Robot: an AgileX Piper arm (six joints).
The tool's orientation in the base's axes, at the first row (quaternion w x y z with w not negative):
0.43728, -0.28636, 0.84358, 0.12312
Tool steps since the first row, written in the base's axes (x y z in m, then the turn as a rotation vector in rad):
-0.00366, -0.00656, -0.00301, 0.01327, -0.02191, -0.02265
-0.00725, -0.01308, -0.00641, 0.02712, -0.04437, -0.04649
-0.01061, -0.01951, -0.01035, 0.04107, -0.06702, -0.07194
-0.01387, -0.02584, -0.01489, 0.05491, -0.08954, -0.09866
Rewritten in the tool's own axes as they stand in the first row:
0.00656, -0.00299, -0.00368, 0.02051, -0.02452, 0.01212
0.01338, -0.00598, -0.00707, 0.04193, -0.04978, 0.02507
0.02050, -0.00901, -0.00994, 0.06468, -0.07519, 0.03895
0.02803, -0.01199, -0.01235, 0.08846, -0.10037, 0.05355

